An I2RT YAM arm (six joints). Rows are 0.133 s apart.
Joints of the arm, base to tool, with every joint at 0 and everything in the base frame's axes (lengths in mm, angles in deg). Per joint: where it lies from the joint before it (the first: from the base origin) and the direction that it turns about. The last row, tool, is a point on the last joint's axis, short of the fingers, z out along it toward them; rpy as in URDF.
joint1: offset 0 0 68 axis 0 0 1
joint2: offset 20 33.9 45.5 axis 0 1 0
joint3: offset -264 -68.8 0 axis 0 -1 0
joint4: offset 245 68.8 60 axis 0 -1 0
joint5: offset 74 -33.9 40.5 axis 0 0 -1
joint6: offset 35.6 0 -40.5 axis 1 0 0
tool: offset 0 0 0 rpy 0 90 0
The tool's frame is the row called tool.
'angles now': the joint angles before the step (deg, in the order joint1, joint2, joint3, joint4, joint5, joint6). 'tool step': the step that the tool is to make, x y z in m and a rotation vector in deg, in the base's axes. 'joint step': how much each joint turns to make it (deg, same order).
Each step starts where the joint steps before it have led.
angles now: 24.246 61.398 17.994 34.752 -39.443 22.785
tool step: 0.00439 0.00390 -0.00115 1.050 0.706 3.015
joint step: 0.080 2.829 0.678 2.638 -3.086 1.066
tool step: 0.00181 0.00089 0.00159 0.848 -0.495 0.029
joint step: 0.005 0.751 0.166 1.900 -0.098 0.762
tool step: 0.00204 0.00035 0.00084 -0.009 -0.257 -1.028
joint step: -0.013 0.414 0.327 0.322 1.021 0.008
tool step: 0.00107 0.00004 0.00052 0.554 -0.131 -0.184
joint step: -0.099 0.438 -0.001 1.192 0.035 0.612
